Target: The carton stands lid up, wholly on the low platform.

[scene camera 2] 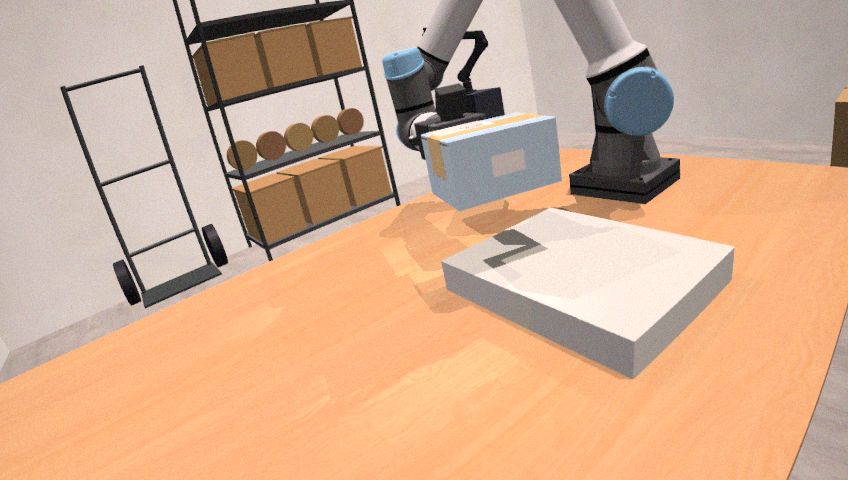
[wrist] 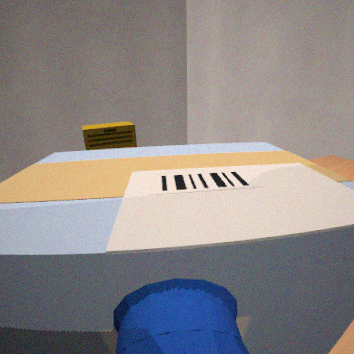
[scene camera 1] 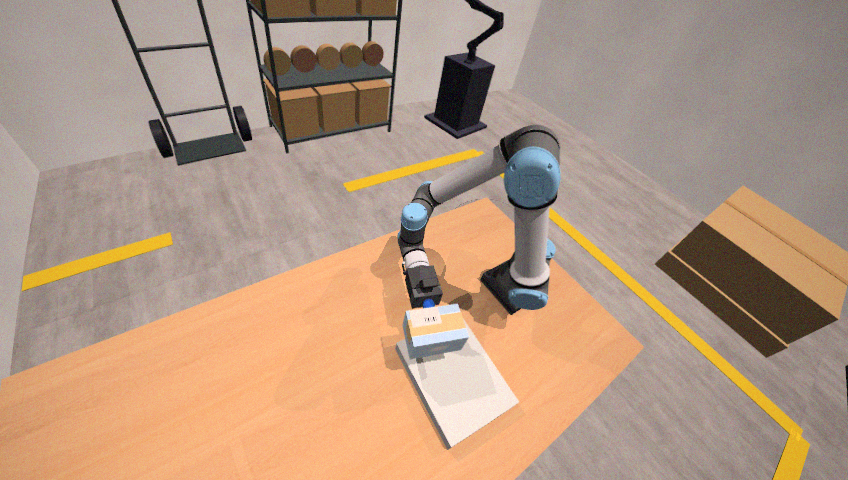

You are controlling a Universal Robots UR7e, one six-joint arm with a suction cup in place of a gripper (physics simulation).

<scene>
The suction cup [wrist: 179, 308] holds a carton [scene camera 2: 469, 165], which touches nothing else. A low platform [scene camera 2: 619, 294] rests on the table.
The carton is seen too in the wrist view [wrist: 91, 226] and in scene camera 1 [scene camera 1: 430, 331]. The low platform also shows in scene camera 1 [scene camera 1: 462, 391]. The wrist view does not show the low platform, which is hidden by the carton.
</scene>
